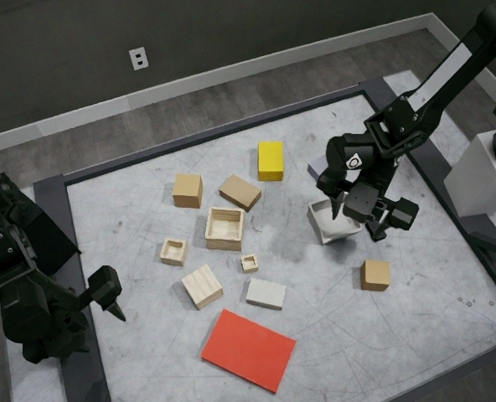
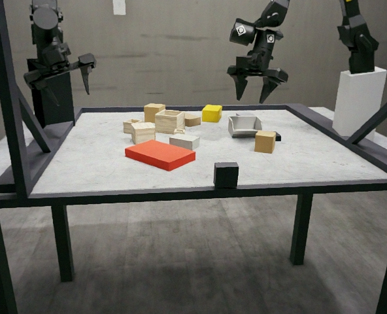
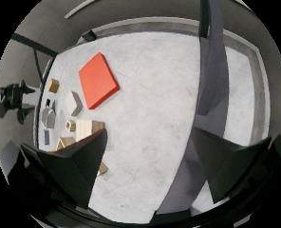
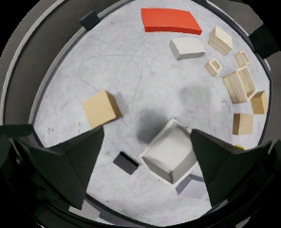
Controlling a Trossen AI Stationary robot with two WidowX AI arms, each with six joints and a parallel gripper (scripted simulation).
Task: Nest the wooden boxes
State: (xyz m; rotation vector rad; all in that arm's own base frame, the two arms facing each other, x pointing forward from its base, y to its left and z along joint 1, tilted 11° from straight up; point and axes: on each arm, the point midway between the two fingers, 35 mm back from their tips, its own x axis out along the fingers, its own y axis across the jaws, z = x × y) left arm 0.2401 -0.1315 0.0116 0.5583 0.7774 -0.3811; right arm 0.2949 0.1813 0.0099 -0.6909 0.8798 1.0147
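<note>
The white block lies 310 mm to the right of my left hand, 160 mm below it and 60 mm ahead of it. The rest, counted from my left hand: red slab (260 mm to the right, 160 mm below, 50 mm behind); then tan block (320 mm ahead, 290 mm to the right, 160 mm below); then white tray (490 mm to the right, 210 mm ahead, 150 mm below).
The white tray lies 6 cm ahead of my right hand, 1 cm to the left of it and 13 cm below it. The rest, counted from my right hand: black block (3 cm ahead, 8 cm to the right, 15 cm below); grey block (19 cm ahead, 14 cm below); white block (8 cm behind, 19 cm to the left, 14 cm below).
</note>
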